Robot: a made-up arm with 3 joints. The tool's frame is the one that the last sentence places.
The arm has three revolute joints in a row. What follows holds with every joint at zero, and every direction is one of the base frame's. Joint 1 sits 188 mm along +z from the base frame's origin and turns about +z. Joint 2 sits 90 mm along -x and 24 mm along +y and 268 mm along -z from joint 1 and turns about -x. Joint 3 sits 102 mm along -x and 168 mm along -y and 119 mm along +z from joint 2 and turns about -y. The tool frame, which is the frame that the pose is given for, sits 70 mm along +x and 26 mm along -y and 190 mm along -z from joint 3; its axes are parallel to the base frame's.
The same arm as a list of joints. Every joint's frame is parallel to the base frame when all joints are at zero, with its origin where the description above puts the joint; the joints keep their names.
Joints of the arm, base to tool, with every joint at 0 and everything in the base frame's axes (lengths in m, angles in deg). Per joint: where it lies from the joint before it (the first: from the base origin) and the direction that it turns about. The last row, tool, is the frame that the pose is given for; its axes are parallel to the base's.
joint 1: axis 0 0 1 offset 0.0000 0.0000 0.1880
joint 2: axis -1 0 0 offset -0.0900 0.0240 -0.2680
joint 3: axis 0 -1 0 offset -0.1020 -0.1680 0.1190
tool: offset 0.0700 -0.0260 -0.1900

